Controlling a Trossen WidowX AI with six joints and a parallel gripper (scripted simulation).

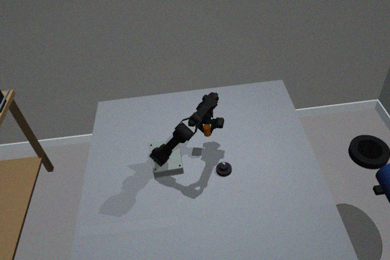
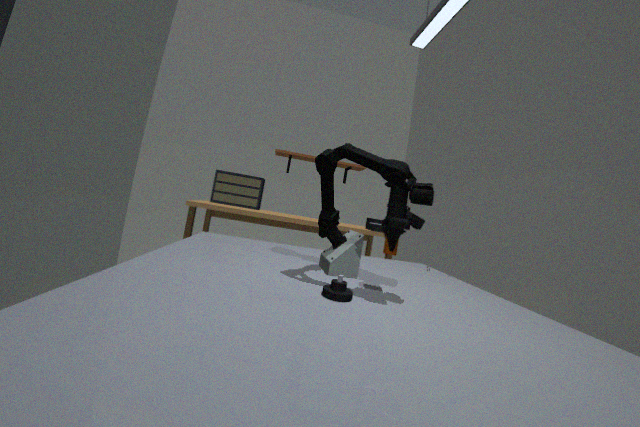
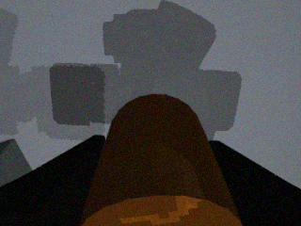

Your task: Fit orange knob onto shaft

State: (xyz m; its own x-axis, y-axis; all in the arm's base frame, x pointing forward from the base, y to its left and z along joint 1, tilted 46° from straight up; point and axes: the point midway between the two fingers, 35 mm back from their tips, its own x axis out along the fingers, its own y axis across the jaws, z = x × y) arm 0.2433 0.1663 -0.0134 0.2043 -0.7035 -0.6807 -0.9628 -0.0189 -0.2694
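Now: gripper tip 80 mm short of the round black pedestal, 160 mm to the left of it and 110 mm above it. Also, from my gripper tip: orange knob 30 mm above.
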